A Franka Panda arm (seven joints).
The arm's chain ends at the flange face. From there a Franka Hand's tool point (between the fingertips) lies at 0.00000 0.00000 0.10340 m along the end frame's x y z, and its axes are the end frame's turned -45 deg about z.
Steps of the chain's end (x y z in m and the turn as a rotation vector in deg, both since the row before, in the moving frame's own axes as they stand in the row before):
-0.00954 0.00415 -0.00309 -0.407 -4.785 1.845
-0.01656 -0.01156 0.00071 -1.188 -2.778 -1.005
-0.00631 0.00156 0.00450 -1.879 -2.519 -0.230
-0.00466 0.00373 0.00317 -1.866 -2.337 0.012
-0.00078 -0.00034 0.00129 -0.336 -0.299 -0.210
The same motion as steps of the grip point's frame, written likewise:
-0.01621 -0.00950 -0.00345 3.096 -3.671 1.845
-0.00861 -0.02187 0.00057 1.124 -2.804 -1.005
-0.01118 -0.00416 0.00434 0.453 -3.110 -0.230
-0.01129 -0.00126 0.00303 0.333 -2.972 0.012
-0.00112 -0.00074 0.00129 -0.026 -0.449 -0.210

